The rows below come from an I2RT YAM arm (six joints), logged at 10 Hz.
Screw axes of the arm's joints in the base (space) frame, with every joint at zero. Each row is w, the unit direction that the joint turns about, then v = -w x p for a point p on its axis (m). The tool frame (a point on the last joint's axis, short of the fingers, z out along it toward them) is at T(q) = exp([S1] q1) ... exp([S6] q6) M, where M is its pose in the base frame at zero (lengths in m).
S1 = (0, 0, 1, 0, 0, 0)
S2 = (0, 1, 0, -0.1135, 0, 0.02)
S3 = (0, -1, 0, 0.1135, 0, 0.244)
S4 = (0, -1, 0, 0.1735, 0, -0.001)
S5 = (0, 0, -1, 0, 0.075, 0)
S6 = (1, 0, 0, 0, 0.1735, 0)
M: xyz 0.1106 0 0.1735 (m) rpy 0 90 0 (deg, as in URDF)
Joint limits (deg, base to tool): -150..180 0..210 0..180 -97..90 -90..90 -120..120
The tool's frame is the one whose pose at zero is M.
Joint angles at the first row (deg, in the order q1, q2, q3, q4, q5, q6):
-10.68, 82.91, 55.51, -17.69, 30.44, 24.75
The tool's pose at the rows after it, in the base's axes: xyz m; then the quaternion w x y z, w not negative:
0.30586 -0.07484 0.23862 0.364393 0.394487 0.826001 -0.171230
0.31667 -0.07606 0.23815 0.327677 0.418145 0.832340 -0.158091
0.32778 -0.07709 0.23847 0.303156 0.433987 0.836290 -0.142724
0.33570 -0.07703 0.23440 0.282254 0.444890 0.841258 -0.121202
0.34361 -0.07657 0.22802 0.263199 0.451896 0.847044 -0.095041
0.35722 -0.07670 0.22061 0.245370 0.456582 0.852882 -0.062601
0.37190 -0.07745 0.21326 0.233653 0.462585 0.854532 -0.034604
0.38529 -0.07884 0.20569 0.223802 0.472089 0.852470 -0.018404
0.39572 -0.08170 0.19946 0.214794 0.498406 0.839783 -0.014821
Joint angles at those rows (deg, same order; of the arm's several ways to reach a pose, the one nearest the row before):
-10.68, 85.93, 59.03, -23.22, 28.29, 29.93
-10.68, 89.69, 63.99, -29.78, 26.83, 34.19
-10.68, 92.97, 68.29, -34.13, 24.97, 37.10
-10.68, 95.46, 70.70, -36.49, 22.28, 39.29
-10.68, 97.86, 72.44, -37.69, 18.98, 40.90
-10.68, 101.38, 75.29, -38.37, 14.96, 42.24
-10.68, 104.97, 78.26, -38.41, 11.68, 43.59
-10.68, 108.40, 81.17, -38.63, 9.85, 45.17
-10.81, 111.39, 84.01, -39.64, 9.78, 48.58

